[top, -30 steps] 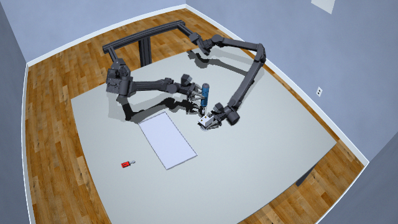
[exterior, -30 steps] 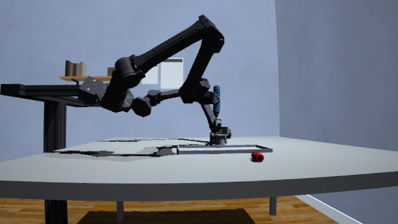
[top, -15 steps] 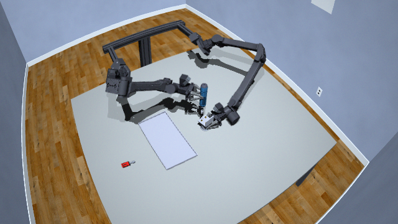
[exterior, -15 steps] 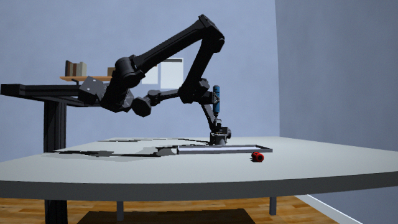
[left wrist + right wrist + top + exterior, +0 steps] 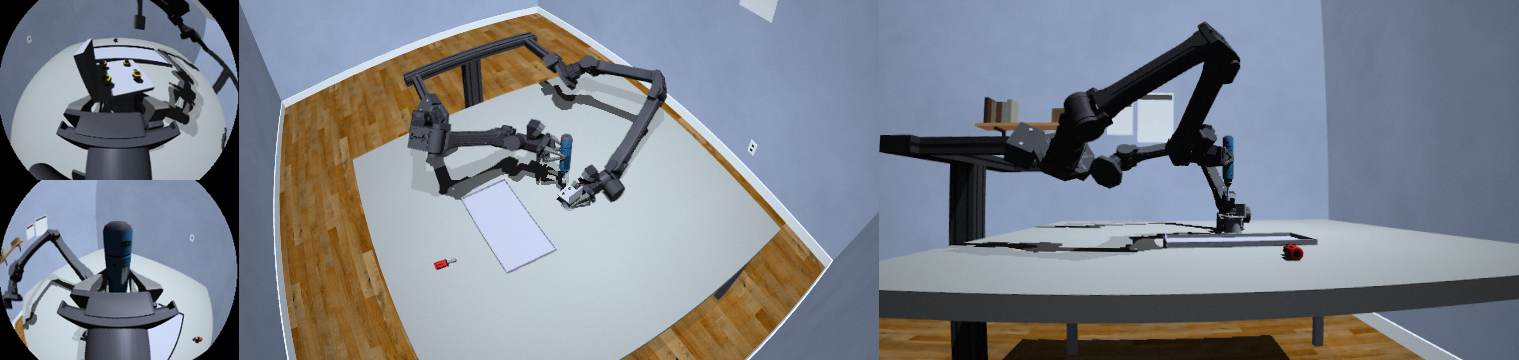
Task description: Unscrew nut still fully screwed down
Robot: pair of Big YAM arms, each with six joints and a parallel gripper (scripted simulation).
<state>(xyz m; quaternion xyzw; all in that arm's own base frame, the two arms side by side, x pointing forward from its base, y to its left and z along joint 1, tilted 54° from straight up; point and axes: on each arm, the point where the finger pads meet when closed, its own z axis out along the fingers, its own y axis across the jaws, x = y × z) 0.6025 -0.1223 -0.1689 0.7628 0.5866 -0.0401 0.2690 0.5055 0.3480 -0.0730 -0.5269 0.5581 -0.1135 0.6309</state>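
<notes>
Right now the bracket is 5 cm above my left hand. Round my left hand: red tool 59 cm to the right, 3 cm ahead, 1 cm below.
</notes>
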